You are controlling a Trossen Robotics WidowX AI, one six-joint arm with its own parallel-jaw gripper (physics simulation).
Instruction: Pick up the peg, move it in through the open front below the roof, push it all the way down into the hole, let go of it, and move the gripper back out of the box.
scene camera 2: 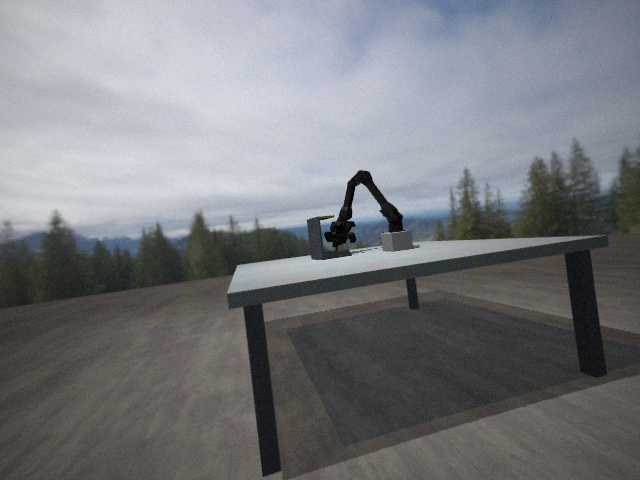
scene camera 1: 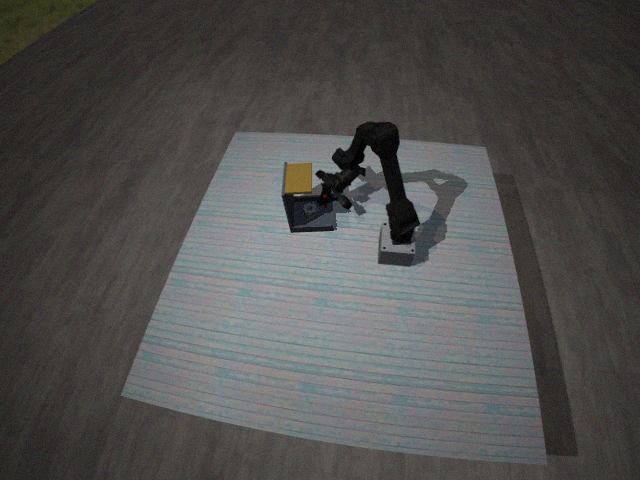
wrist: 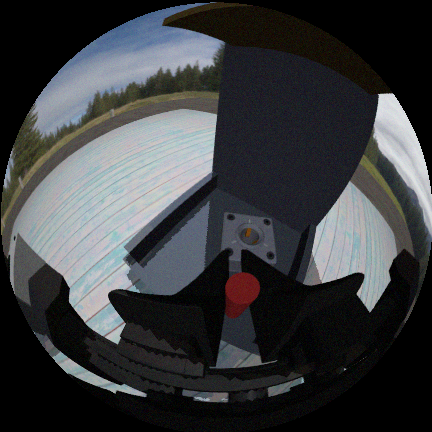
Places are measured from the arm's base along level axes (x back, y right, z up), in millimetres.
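Where they show: gripper, between the fingertips: point(scene camera 2: 333, 246) point(scene camera 1: 318, 204) point(wrist: 234, 255); arm's base, origin of its link: point(scene camera 2: 396, 231) point(scene camera 1: 400, 236).
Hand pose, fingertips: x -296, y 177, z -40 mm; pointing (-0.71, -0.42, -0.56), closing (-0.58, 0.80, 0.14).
Each offset is from my fingertips to the centre of the thing. "*": to the spot under its first point. Level surfaces: height alone.
My gripper point(scene camera 1: 325, 198) point(scene camera 2: 337, 244) point(wrist: 234, 255) is shut on the red peg @(dz -4, dx +27, dy +20 mm) point(scene camera 1: 324, 196) point(scene camera 2: 337, 248) point(wrist: 242, 288). The peg's round end faces the wrist camera. The box has a dark back wall point(scene camera 2: 314, 238) point(wrist: 295, 135) and a yellow roof point(scene camera 1: 298, 178) point(scene camera 2: 326, 217) point(wrist: 280, 30). In the wrist view the hole @(* dz -31, dx -45, dy -3 mm) point(wrist: 249, 234) shows uncovered in a square grey plate @(dz -34, dx -36, dy -1 mm) point(scene camera 1: 310, 208) point(wrist: 230, 240) on the box floor, beyond the fingertips. The peg is held above the box floor, on the open front side of the hole, apart from the plate. The peg's lower end is hidden in the wrist view.
Low rims edge the box floor, one @(* dz -35, dx -22, dy -90 mm) point(scene camera 1: 312, 228) point(wrist: 172, 217) along a side. The roof overhangs the rear part of the box. The arm's grey base block point(scene camera 1: 397, 250) point(scene camera 2: 396, 240) stands to the right on the striped table top @(dz -58 mm) point(scene camera 1: 330, 330) point(scene camera 2: 413, 258).
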